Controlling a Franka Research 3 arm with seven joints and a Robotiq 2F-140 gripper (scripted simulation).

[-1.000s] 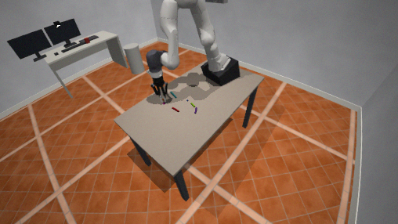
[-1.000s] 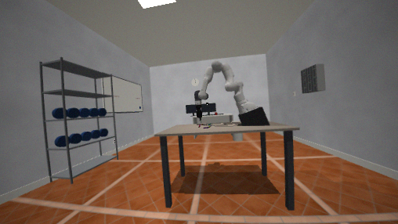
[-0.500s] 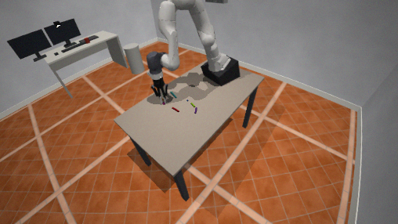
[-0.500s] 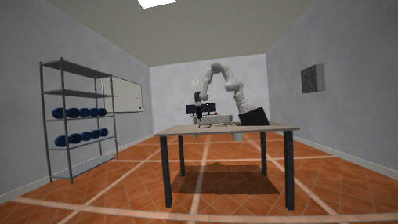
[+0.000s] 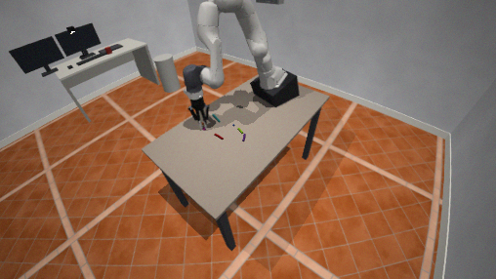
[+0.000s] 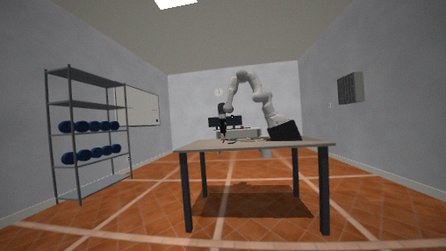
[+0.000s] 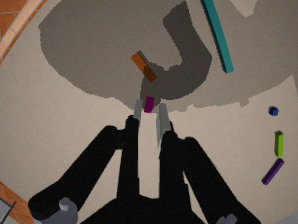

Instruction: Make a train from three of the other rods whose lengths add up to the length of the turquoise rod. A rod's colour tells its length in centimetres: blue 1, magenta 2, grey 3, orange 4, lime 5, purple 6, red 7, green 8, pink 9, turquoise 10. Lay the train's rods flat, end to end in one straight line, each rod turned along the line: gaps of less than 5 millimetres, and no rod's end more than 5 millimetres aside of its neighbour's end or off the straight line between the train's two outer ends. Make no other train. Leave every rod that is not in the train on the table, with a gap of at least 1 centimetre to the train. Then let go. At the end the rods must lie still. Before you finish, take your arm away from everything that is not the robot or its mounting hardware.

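My hand is 50 mm above the magenta rod. The rest, counted from my hand: orange rod (20 mm behind, 50 mm to the right, 50 mm below); then red rod (20 mm behind, 130 mm to the left, 50 mm below); then turquoise rod (130 mm behind, 30 mm to the right, 50 mm below).
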